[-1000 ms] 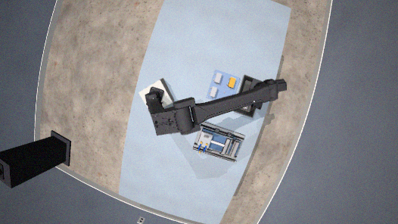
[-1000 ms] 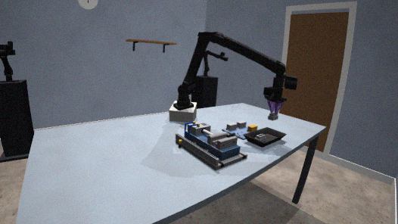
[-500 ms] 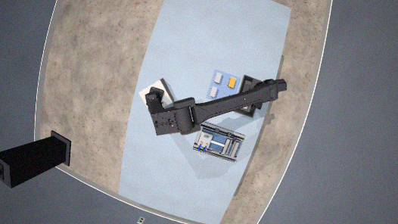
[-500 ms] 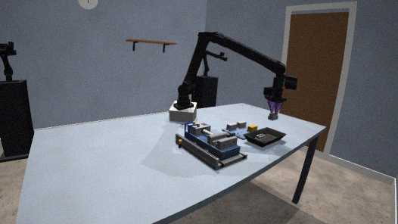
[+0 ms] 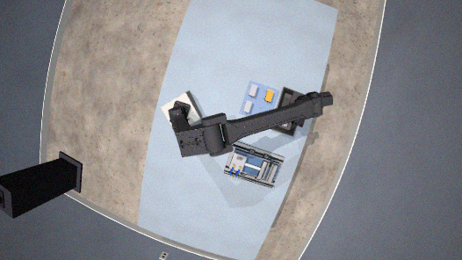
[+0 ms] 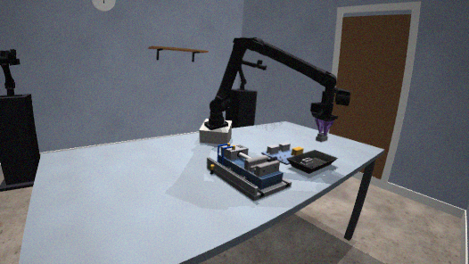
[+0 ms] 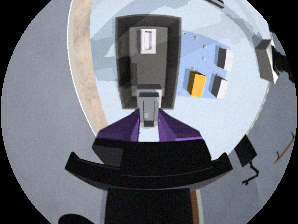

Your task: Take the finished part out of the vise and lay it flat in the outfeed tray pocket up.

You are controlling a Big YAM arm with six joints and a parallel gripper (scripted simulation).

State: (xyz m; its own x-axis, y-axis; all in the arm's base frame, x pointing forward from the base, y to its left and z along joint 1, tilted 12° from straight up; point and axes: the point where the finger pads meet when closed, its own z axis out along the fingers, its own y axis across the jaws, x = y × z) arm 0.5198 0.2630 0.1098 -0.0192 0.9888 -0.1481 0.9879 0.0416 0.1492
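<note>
The orange block lies 13 cm behind my hand, 1 cm to the right of it and 13 cm below it. Round my hand: blue plate (16 cm behind, 5 cm to the right, 15 cm below).
</note>
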